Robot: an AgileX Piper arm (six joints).
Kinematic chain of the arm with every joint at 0, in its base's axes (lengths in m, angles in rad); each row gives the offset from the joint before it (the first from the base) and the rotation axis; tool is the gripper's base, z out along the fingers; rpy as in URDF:
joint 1: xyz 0 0 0.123 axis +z
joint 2: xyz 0 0 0 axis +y
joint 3: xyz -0.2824 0 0.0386 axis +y
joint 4: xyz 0.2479 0 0.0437 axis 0.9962 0 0.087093
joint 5: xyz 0 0 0 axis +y
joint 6: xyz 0.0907 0 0.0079 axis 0.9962 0 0.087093
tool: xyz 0 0 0 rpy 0 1.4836 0
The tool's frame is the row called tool.
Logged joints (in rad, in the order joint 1, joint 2, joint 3, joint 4, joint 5, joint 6), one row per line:
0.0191 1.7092 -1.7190 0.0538 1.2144 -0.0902
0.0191 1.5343 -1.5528 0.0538 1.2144 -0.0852
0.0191 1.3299 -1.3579 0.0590 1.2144 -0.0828
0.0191 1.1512 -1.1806 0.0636 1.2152 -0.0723
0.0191 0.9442 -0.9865 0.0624 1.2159 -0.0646
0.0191 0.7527 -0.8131 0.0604 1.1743 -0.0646
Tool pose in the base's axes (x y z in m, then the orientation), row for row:
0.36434 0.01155 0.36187 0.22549 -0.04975 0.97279 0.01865
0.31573 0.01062 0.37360 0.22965 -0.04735 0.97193 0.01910
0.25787 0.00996 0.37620 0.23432 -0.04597 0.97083 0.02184
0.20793 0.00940 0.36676 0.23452 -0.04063 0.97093 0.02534
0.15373 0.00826 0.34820 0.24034 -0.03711 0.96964 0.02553
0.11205 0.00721 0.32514 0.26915 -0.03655 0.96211 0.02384
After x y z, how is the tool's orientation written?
As a quaternion, w x y z.
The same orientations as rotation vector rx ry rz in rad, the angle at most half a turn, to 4 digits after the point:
-0.1372 2.6827 0.0514
-0.1303 2.6745 0.0526
-0.1262 2.6649 0.0600
-0.1115 2.6649 0.0696
-0.1015 2.6533 0.0699
-0.0985 2.5939 0.0643

